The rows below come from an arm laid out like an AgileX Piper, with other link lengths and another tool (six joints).
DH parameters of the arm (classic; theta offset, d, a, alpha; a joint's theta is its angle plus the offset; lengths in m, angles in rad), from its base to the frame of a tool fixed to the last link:
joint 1: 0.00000 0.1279 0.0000 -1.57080
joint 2: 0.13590 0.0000 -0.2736 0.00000
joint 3: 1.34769 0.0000 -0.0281 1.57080
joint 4: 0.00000 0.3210 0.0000 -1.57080
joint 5: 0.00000 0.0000 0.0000 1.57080
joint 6: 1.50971 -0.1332 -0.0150 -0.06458
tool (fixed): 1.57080 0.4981 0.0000 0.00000
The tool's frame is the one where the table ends.
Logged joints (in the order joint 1, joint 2, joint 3, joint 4, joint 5, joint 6), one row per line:
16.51 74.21 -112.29 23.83 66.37 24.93
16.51 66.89 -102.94 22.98 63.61 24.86
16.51 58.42 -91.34 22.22 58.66 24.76
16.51 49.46 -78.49 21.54 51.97 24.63
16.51 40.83 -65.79 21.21 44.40 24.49
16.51 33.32 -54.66 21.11 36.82 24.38
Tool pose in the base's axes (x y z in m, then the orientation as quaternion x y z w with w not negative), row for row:
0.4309 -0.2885 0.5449 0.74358 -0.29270 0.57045 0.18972
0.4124 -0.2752 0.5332 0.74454 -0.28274 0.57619 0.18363
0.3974 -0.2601 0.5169 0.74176 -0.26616 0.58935 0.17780
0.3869 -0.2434 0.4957 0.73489 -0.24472 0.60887 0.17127
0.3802 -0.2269 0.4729 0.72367 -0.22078 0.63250 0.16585
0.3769 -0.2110 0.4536 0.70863 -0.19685 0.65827 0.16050
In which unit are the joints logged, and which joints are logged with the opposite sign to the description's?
The joints are logged in degrees. Opposite sign: joint 1, joint 4.
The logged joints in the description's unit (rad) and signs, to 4 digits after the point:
-0.2882 1.2952 -1.9598 -0.4159 1.1584 0.4351
-0.2882 1.1675 -1.7966 -0.4011 1.1102 0.4339
-0.2882 1.0196 -1.5942 -0.3878 1.0238 0.4321
-0.2882 0.8632 -1.3699 -0.3759 0.9070 0.4299
-0.2882 0.7126 -1.1483 -0.3702 0.7749 0.4274
-0.2882 0.5815 -0.9540 -0.3684 0.6426 0.4255

